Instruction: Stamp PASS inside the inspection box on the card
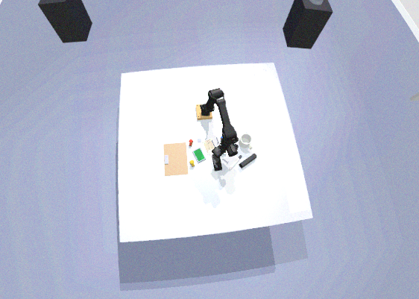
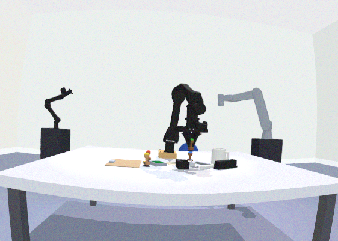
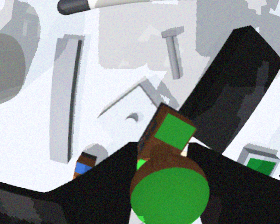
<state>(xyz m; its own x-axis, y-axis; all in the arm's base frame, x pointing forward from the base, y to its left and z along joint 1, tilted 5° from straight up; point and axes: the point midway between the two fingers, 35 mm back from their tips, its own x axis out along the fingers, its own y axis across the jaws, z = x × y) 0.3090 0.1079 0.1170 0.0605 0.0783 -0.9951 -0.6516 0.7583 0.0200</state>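
The white-and-grey cylinder is 10 cm to the left of my gripper tip, 9 cm below it and 5 cm ahead of it. Also, from my gripper tip: black block (8 cm below, 6 cm ahead, 4 cm to the right); blue-knobbed stamp (11 cm behind, 8 cm below); green-knobbed PASS stamp (right at my gripper tip).
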